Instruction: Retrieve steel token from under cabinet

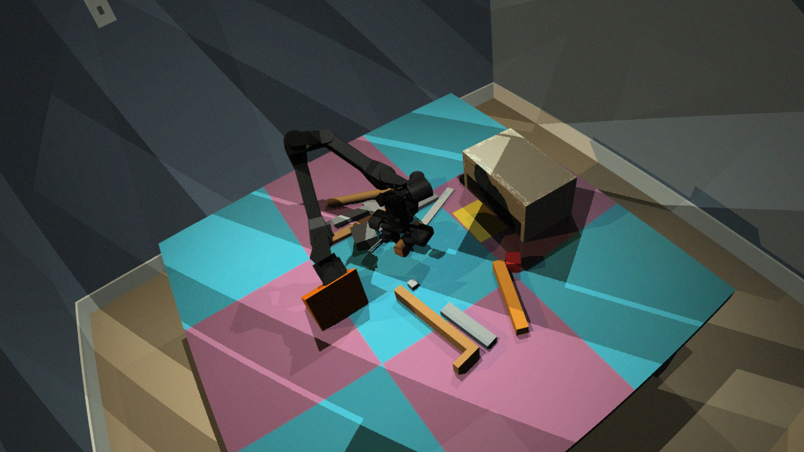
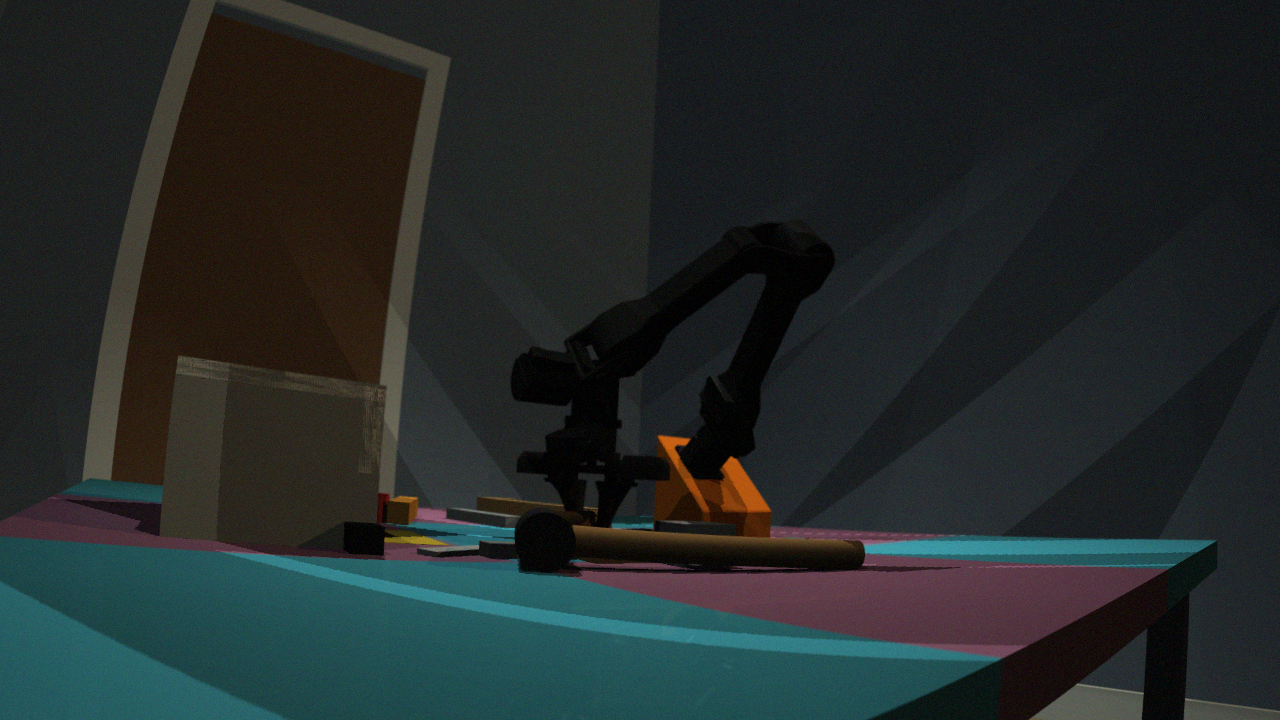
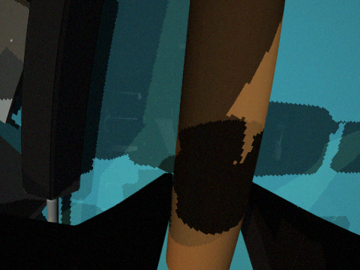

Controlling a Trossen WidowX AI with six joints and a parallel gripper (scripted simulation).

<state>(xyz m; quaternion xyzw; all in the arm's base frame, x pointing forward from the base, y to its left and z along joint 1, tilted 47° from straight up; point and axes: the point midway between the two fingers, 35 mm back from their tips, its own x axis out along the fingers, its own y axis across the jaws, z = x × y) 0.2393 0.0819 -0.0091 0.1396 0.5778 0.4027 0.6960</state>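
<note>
Now: the screwdriver 30 mm behind my gripper tip and 70 mm to the left of it. From my gripper tip the other things lie so: long wooden stick (40 mm behind, 160 mm to the left); small grey cube (60 mm behind, 120 mm to the right); grey block (70 mm behind, 110 mm to the left, 10 mm above).
</note>
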